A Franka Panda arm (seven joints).
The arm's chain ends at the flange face. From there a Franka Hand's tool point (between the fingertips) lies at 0.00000 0.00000 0.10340 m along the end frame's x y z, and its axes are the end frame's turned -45 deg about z.
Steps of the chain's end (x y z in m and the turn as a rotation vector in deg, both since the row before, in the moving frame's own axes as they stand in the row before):
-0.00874, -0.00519, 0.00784, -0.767, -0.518, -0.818
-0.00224, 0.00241, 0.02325, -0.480, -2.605, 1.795
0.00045, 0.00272, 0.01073, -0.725, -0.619, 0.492
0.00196, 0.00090, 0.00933, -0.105, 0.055, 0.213
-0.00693, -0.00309, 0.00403, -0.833, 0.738, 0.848
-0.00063, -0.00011, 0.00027, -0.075, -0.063, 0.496
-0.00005, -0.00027, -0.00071, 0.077, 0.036, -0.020
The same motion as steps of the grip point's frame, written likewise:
-0.00415, -0.00952, 0.00783, -0.176, -0.909, -0.818
-0.00718, -0.00265, 0.02314, 1.503, -2.181, 1.795
-0.00332, 0.00237, 0.01072, -0.075, -0.950, 0.492
0.00069, 0.00223, 0.00933, -0.113, -0.035, 0.213
-0.00285, -0.00508, 0.00401, -1.111, -0.067, 0.848
-0.00054, -0.00051, 0.00027, -0.008, -0.098, 0.496
0.00030, -0.00028, -0.00071, 0.029, 0.080, -0.020

